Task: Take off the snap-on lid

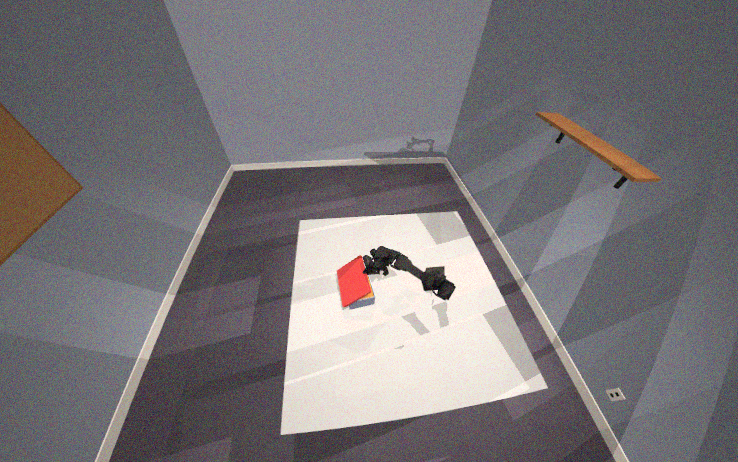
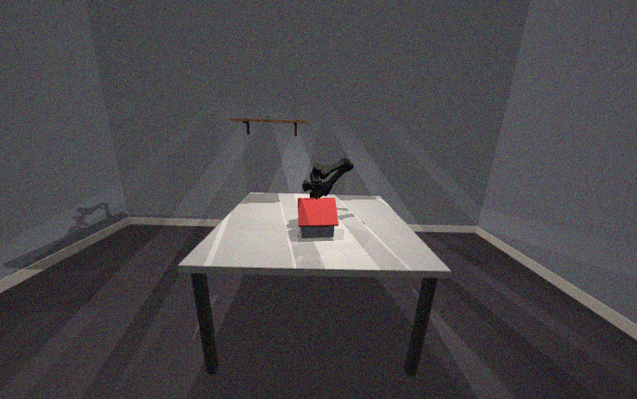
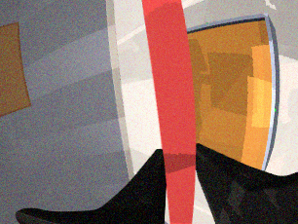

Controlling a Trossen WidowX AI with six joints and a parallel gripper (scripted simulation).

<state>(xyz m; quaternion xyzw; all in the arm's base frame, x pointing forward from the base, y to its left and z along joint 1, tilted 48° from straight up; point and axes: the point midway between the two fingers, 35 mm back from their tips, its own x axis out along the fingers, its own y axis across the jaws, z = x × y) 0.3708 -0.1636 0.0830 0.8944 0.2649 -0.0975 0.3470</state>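
The red lid is 70 mm ahead of my gripper tip and 50 mm below it. Also, from my gripper tip: storage box 30 mm ahead, 160 mm below.
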